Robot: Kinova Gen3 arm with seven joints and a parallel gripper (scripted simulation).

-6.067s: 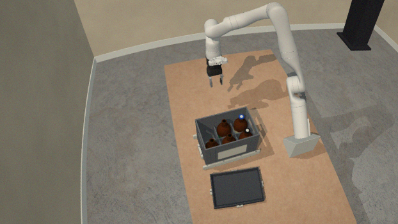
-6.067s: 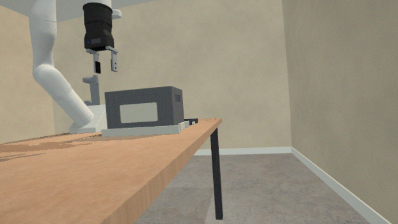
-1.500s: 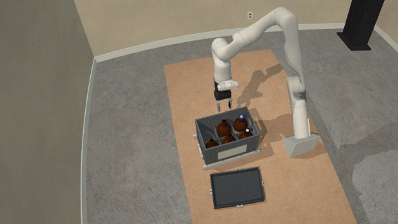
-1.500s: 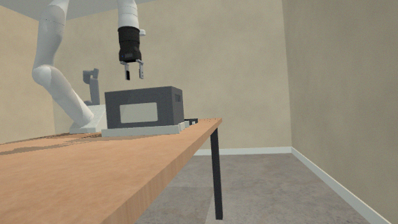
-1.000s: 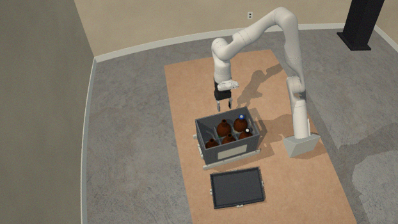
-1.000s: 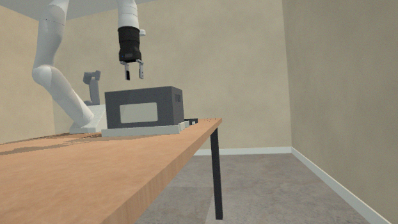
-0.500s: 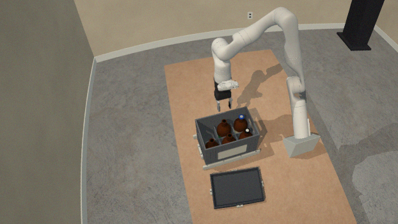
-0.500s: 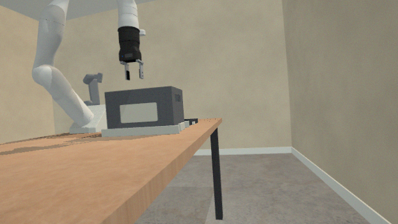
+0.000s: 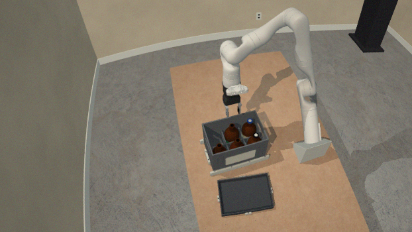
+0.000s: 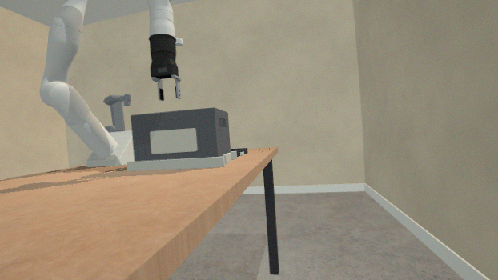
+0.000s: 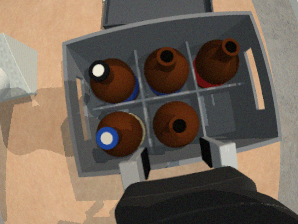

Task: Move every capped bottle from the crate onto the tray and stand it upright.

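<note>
The crate lies 15 cm below my hand and 7 cm to the left of it. From my hand the other things lie so: dark tray: 33 cm to the left, 22 cm below, 1 cm behind.
</note>
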